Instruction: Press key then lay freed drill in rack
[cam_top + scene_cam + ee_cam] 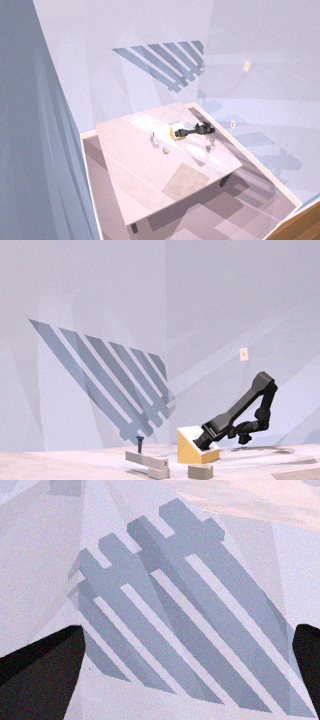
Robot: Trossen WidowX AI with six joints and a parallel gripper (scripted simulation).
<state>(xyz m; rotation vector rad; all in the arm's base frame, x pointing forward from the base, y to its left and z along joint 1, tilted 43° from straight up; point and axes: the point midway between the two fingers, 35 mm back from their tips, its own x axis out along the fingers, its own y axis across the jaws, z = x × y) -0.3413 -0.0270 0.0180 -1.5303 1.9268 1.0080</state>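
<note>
The dark blue part is 62 cm ahead of my gripper tip and 4 cm to the right of it. Also, from my gripper tip: drill 63 cm ahead, 2 cm to the left, 5 cm below.
</note>
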